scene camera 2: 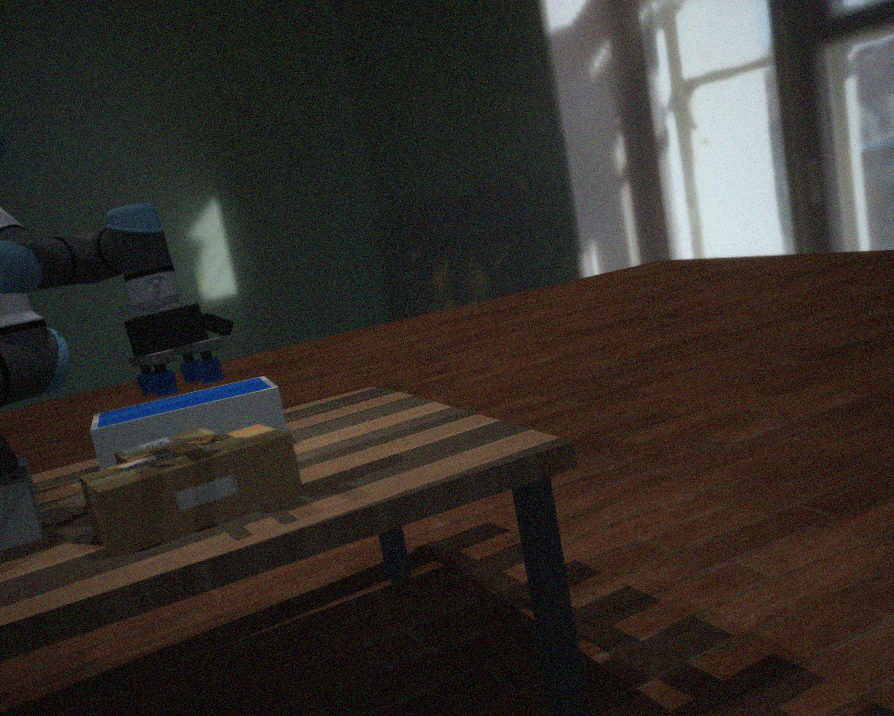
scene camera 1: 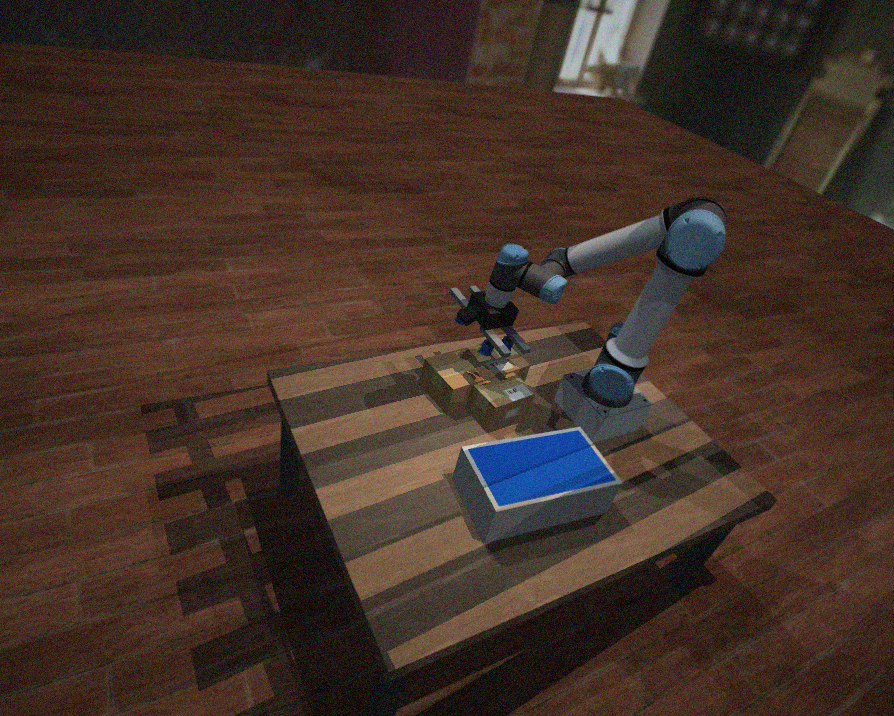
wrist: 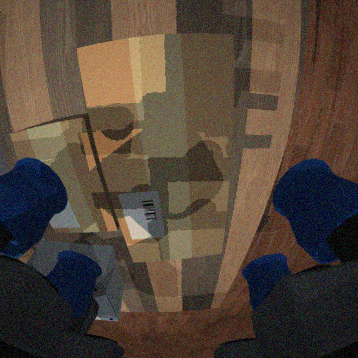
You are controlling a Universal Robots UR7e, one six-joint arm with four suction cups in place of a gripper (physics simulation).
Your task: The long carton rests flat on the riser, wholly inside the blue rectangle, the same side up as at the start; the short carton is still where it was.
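Places are measured from the arm's base along level axes (x ahead, y left, z up), in metres.
Where they show: end effector, tool point: [scene camera 2: 182, 386] [scene camera 1: 482, 334] [wrist: 168, 241].
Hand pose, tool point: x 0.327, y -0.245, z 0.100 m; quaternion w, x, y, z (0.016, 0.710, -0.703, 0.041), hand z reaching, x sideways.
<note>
Each offset is from my tool point to the centre of the thing. Level surfaces: height alone.
The long carton {dz -0.158, dx -0.017, dy -0.002 m} [scene camera 1: 450, 378] [scene camera 2: 201, 488] [wrist: 167, 125] lies flat on the table, with a pale label on its top near the robot-base end. The short carton {dz -0.158, dx -0.023, dy +0.131 m} [scene camera 1: 494, 395] [wrist: 65, 160] lies close beside it; in scene camera 2 it is mostly hidden behind the long one. My gripper [scene camera 1: 483, 330] [scene camera 2: 179, 375] [wrist: 172, 240] has four blue suction cups pointing down. They hang above the long carton with a visible gap and hold nothing. The grey riser {dz -0.147, dx +0.070, dy +0.422 m} [scene camera 1: 552, 516] [scene camera 2: 253, 417] stands apart from both cartons, with the blue rectangle {dz -0.087, dx +0.070, dy +0.422 m} [scene camera 1: 541, 463] [scene camera 2: 186, 402] on its top, bare.
The robot base [scene camera 1: 602, 410] [wrist: 102, 265] stands close to the short carton's end. The striped table {dz -0.207 m} [scene camera 1: 388, 477] [scene camera 2: 417, 462] carries everything. The long carton lies near one table edge, with the floor beyond it in the wrist view. Shadows fall across the cartons.
</note>
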